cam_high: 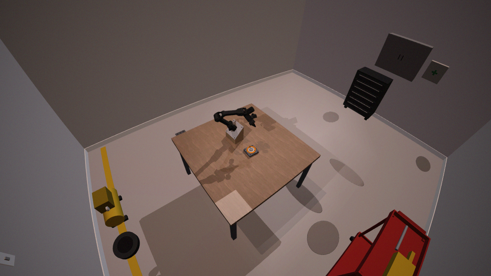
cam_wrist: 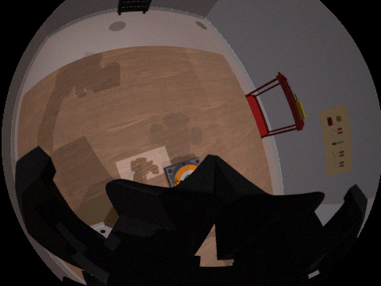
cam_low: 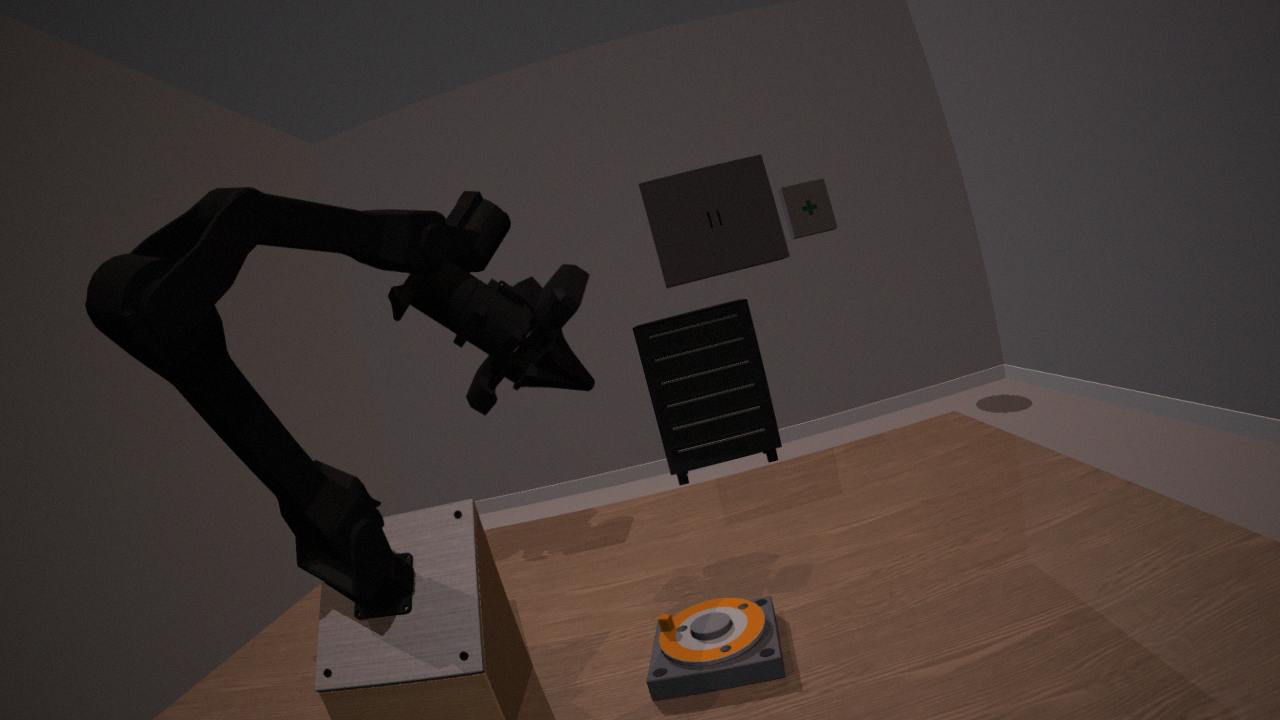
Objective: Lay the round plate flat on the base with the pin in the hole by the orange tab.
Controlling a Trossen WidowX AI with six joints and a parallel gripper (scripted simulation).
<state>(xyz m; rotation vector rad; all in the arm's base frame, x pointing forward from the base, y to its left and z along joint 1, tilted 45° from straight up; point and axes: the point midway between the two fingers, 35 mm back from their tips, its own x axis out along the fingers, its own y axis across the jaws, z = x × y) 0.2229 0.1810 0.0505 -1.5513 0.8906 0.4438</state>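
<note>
The square grey base lies 26 cm below my gripper tip, 9 cm to the right of it and 6 cm ahead of it.
</note>
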